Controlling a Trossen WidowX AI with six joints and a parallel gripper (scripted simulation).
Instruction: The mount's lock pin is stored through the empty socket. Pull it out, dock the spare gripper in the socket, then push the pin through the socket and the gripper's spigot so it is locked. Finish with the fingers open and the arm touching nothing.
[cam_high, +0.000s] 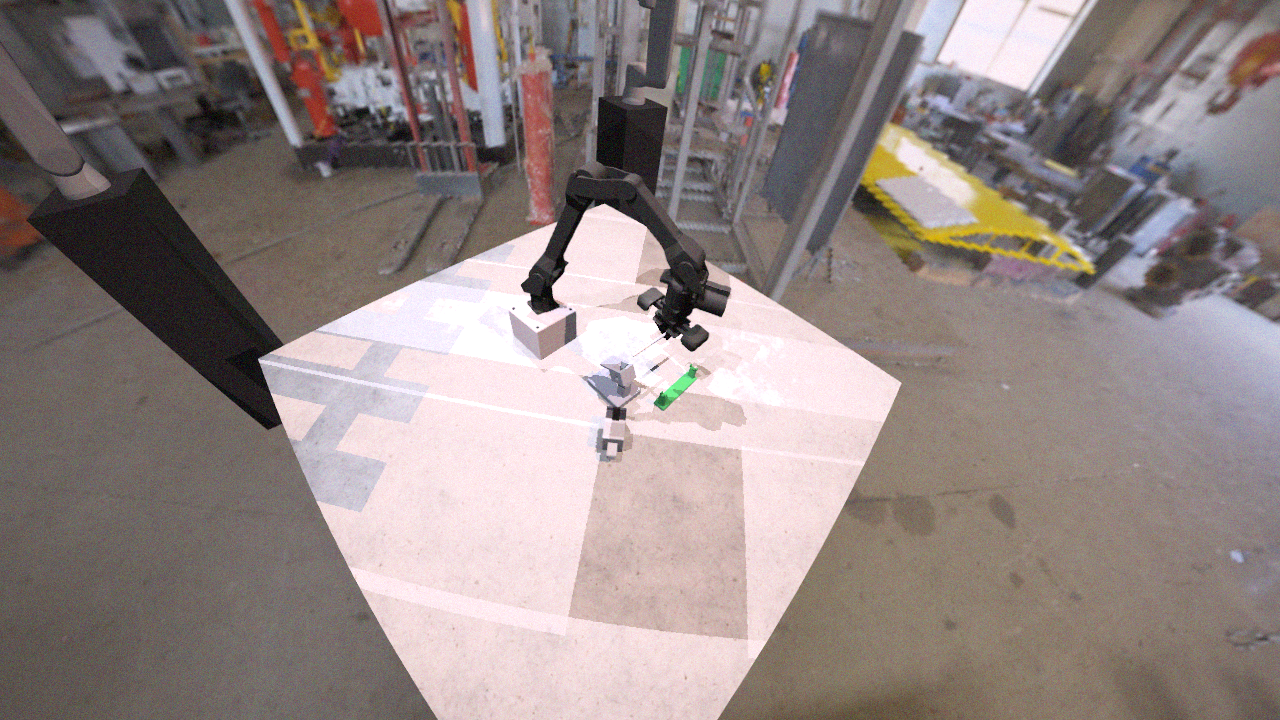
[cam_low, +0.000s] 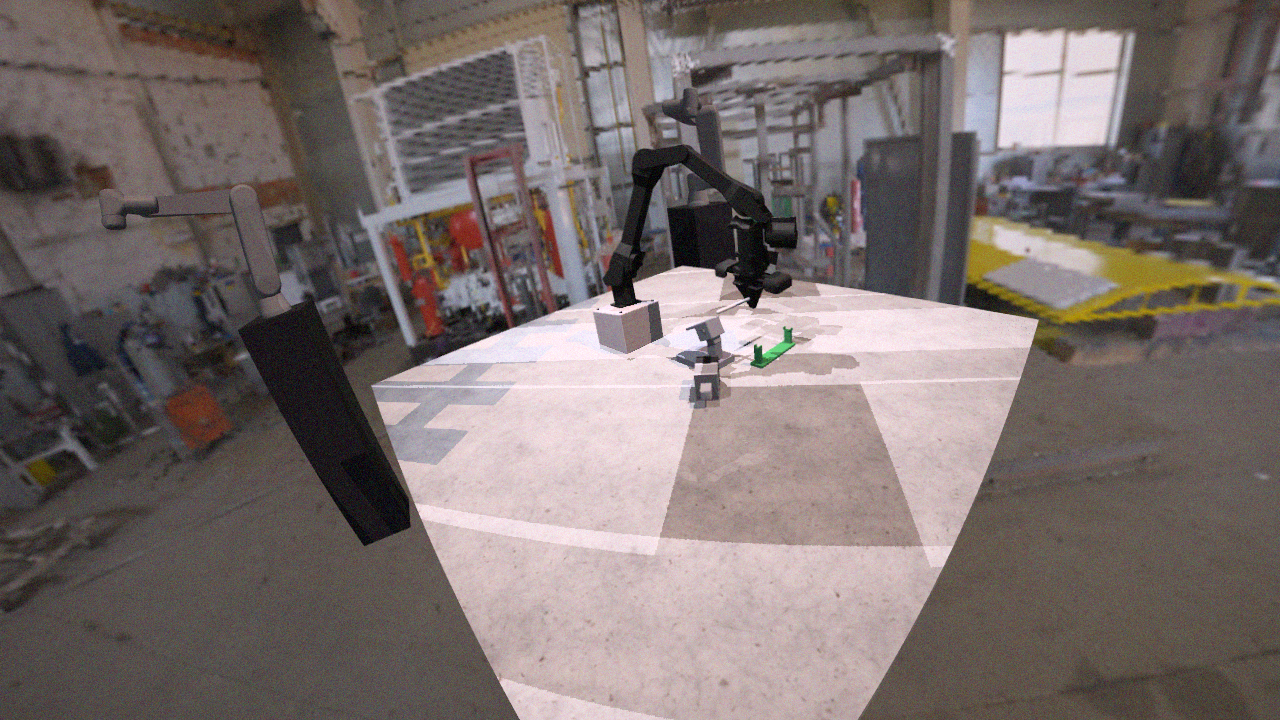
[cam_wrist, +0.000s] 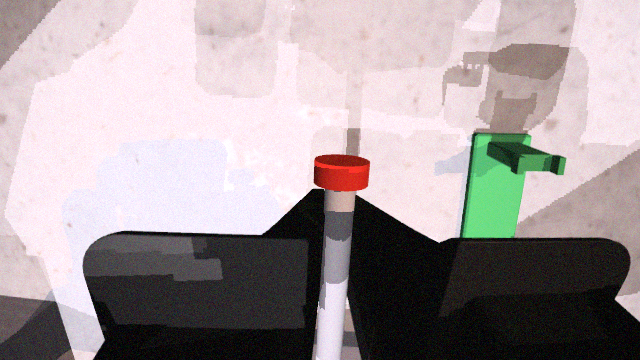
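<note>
Right now my gripper tip is 100 mm short of the green stand, 40 mm to the left of it and 60 mm above it. The rest, counted from my gripper tip: spare gripper: 130 mm ahead, 250 mm to the right, 50 mm below; socket: 20 mm ahead, 160 mm to the right, 30 mm below.
</note>
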